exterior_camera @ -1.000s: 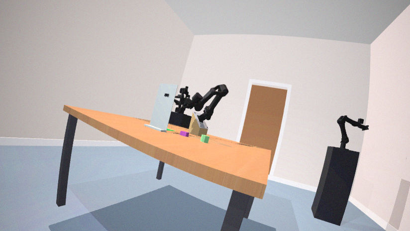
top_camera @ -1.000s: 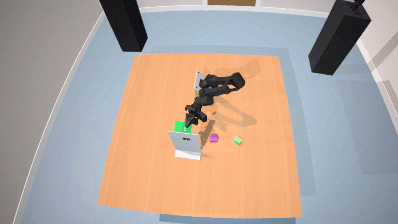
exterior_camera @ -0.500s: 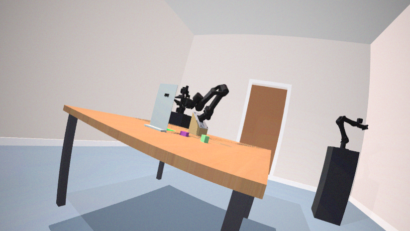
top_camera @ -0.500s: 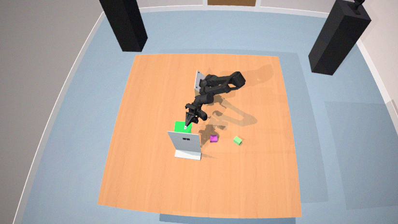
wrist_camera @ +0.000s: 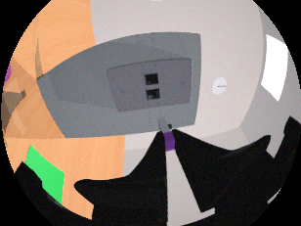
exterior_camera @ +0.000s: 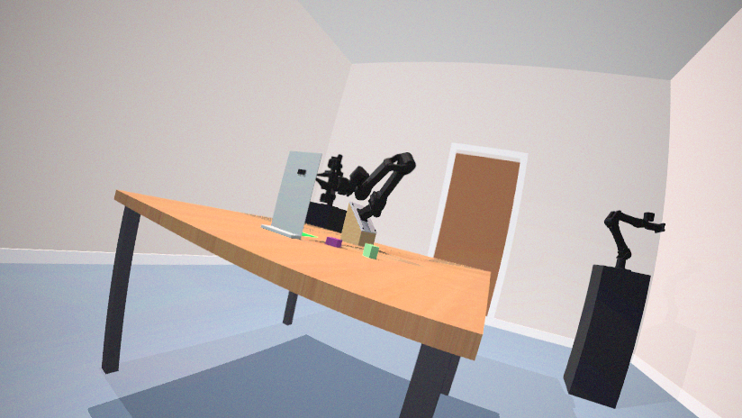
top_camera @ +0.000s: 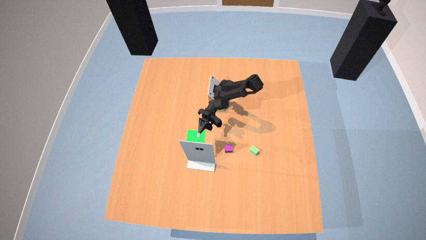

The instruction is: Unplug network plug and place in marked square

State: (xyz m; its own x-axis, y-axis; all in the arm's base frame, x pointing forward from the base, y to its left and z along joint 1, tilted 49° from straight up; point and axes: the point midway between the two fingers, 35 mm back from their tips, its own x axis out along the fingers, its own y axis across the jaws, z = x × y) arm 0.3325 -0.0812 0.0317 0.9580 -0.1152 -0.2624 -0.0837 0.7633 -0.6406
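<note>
Now: the bright green marked square 240 mm below my gripper tip, 70 mm behind it and 60 mm to the right of it. Round my gripper tip: purple cube (230 mm below, 160 mm to the left, 30 mm behind); then upright grey panel (100 mm below, 90 mm ahead, 10 mm to the left); then purple plug (right at my gripper tip).
</note>
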